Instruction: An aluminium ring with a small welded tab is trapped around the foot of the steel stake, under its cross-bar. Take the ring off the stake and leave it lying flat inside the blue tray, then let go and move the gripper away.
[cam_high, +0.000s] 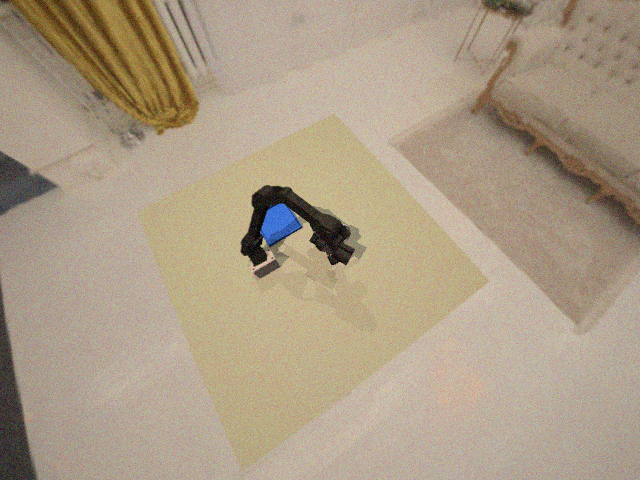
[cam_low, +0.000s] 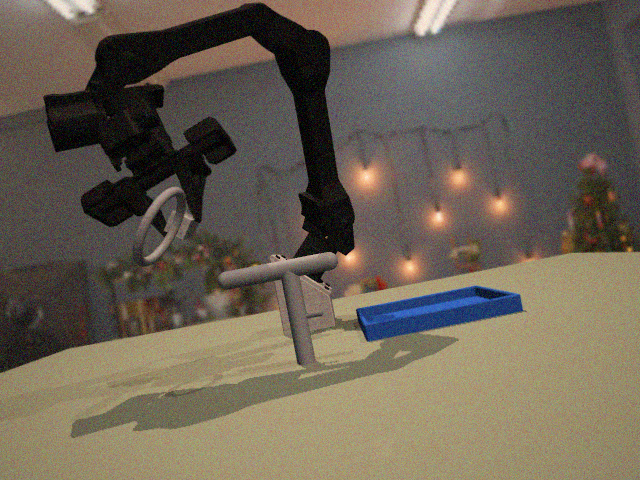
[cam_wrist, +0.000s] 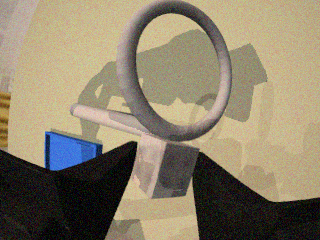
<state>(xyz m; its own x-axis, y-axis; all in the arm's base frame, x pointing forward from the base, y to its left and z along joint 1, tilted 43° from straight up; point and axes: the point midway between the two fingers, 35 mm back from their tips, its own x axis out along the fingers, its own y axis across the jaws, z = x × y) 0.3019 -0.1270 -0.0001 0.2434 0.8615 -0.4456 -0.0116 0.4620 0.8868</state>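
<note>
Now: the blue tray 16 cm behind my gripper tip, 26 cm to the left of it and 16 cm below it. Also, from my gripper tip: aluminium ring (4 cm ahead).
</note>
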